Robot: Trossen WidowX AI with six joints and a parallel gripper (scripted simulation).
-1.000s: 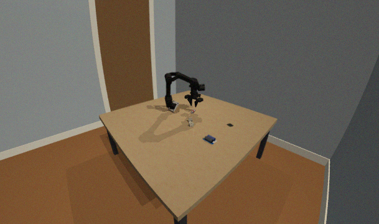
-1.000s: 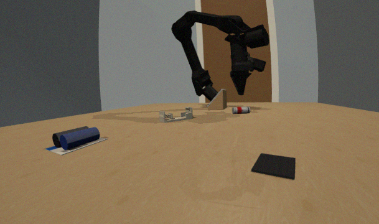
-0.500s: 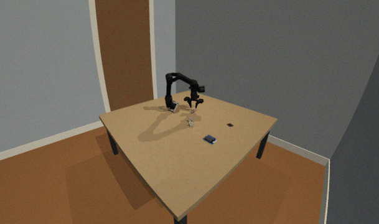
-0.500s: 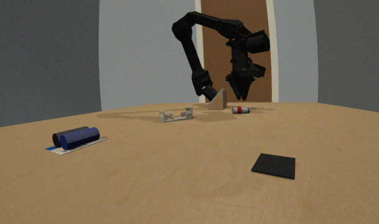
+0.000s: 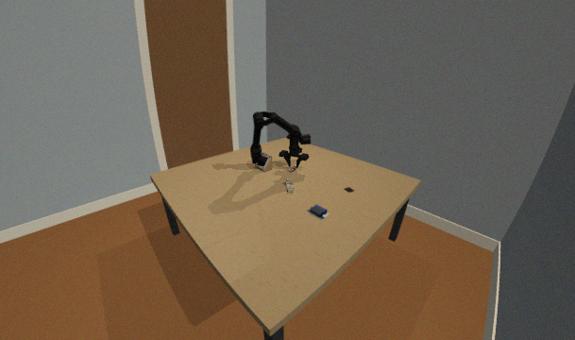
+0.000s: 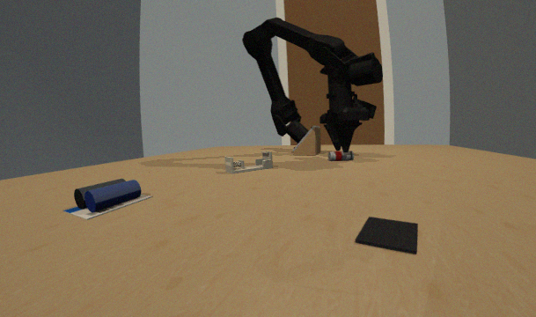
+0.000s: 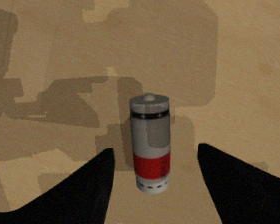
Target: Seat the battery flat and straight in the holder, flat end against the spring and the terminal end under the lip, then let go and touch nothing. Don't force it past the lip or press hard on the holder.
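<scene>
Now: gripper tip 10 mm above the battery. The rest, counted from my gripper tip: white card: 400 mm ahead, 290 mm to the right, 10 mm below; flat black square: 400 mm ahead, 20 mm below, 10 mm to the left.
</scene>
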